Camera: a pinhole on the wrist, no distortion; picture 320 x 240 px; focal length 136.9 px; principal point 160.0 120.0 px. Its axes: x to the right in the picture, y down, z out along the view. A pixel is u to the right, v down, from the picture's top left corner.
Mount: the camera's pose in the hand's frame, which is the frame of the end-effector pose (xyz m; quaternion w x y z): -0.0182 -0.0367 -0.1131 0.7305 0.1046 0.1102 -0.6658
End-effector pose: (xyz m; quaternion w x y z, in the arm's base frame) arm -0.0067 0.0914 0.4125 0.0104 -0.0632 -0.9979 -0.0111
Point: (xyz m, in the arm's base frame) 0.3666 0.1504 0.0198
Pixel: 61.3 12.6
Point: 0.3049 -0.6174 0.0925
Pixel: 266.1 14.6
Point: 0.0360 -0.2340 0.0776
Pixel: 196.6 93.9
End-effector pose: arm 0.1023 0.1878 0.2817 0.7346 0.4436 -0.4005 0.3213
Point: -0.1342 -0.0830 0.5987
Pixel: 38.1 176.9
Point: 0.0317 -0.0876 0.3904
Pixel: 108.3 138.5
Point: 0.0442 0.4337 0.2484
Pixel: behind the camera
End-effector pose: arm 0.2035 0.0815 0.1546 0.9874 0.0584 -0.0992 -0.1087
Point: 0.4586 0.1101 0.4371
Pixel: outside the picture
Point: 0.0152 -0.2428 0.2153
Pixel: 250.6 75.7
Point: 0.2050 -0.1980 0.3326
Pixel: 203.6 156.8
